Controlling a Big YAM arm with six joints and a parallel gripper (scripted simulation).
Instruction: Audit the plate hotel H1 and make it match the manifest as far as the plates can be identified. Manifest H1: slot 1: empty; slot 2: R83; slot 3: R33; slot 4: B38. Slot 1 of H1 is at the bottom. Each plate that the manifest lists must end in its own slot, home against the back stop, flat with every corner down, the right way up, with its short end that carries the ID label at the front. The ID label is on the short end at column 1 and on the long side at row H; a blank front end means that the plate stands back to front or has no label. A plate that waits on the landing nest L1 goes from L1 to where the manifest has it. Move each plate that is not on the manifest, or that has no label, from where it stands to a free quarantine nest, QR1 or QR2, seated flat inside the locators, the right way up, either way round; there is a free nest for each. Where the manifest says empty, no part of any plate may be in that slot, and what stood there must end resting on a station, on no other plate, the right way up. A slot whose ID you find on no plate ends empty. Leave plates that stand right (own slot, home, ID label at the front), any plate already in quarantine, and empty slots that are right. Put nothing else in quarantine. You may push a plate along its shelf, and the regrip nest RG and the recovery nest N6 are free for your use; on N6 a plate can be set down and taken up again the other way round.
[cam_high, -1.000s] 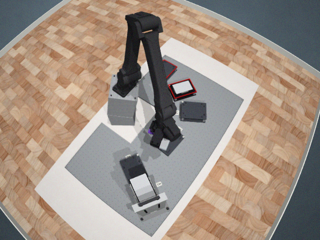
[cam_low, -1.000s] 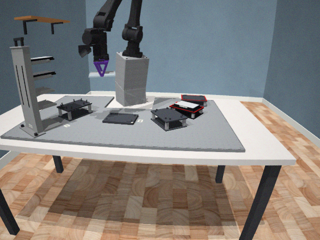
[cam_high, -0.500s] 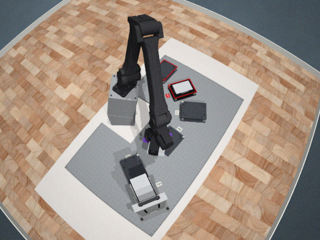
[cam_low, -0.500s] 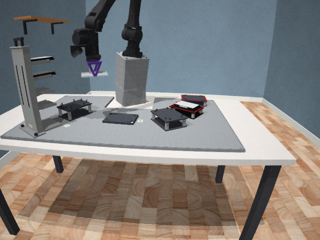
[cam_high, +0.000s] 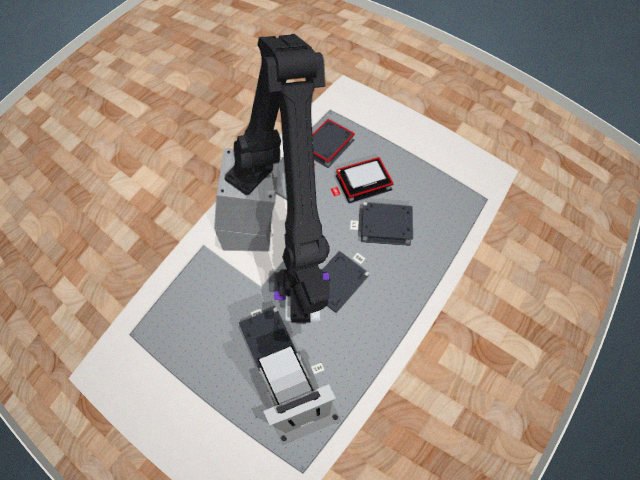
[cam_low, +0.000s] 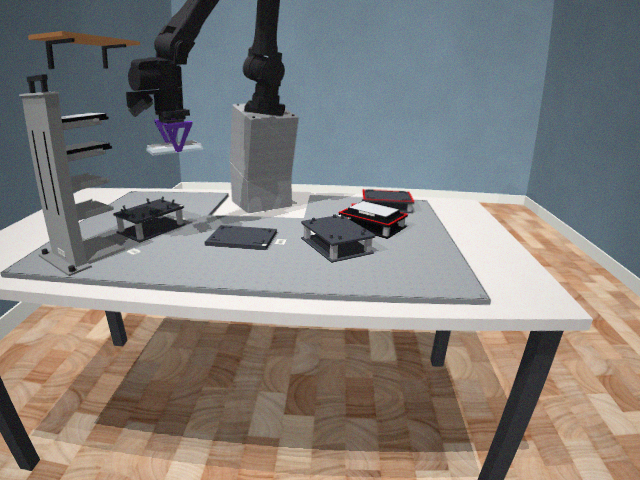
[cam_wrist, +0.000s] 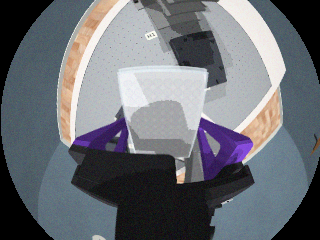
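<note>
The regrip nest RG is 5 cm behind my hand, 11 cm to the right of it and 19 cm below it. Round my hand: plate hotel H1: 17 cm ahead, 25 cm to the right, 5 cm below; then flat pad N6: 17 cm to the left, 24 cm below; then white plate: right at my hand.
</note>
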